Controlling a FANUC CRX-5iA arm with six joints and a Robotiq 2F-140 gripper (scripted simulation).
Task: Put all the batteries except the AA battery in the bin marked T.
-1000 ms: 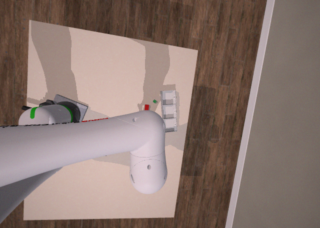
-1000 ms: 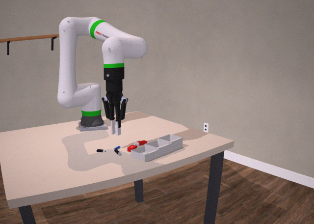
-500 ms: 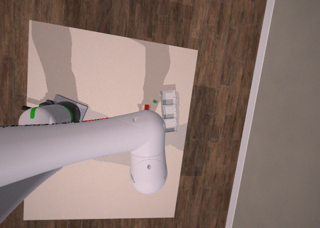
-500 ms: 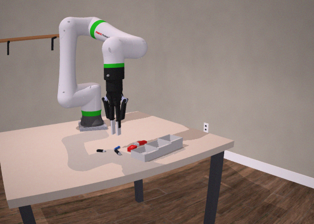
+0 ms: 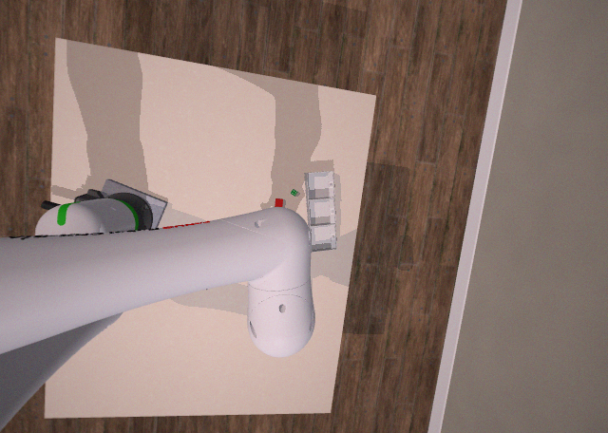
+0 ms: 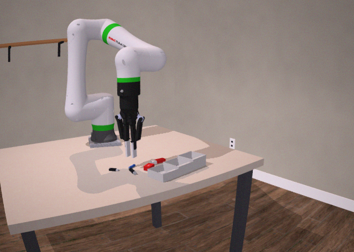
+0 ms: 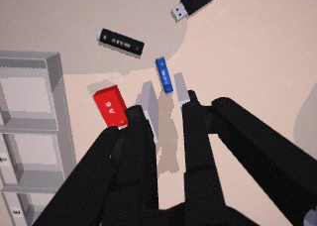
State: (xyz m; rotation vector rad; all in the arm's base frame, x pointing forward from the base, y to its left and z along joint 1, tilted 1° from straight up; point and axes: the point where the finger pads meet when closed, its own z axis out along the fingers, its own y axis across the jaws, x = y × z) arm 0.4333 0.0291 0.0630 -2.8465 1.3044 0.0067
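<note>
The blue cylindrical battery is 8 cm below my hand. The rest, counted from my hand: grey bin: 16 cm to the left, 11 cm ahead, 6 cm below; then red block battery: 7 cm to the left, 7 cm below, 4 cm ahead; then green die: 19 cm to the left, 7 cm below, 1 cm ahead.
</note>
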